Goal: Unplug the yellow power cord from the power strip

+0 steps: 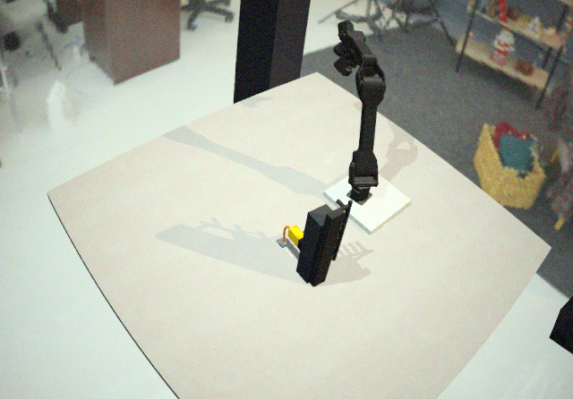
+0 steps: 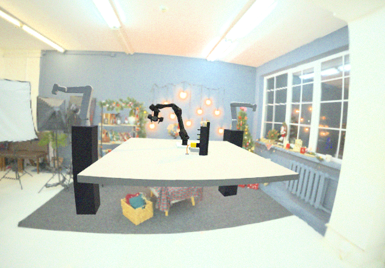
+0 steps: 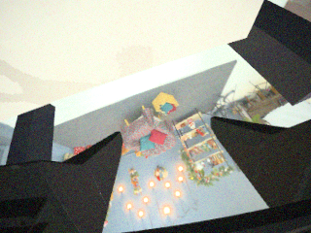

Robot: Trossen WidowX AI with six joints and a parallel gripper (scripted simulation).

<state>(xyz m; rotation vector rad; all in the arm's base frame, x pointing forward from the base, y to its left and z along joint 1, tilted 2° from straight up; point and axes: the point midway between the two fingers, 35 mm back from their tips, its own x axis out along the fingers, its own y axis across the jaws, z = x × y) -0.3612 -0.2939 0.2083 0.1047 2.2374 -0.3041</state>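
The yellow plug is 69 cm ahead of my gripper tip, 31 cm to the left of it and 12 cm below it.
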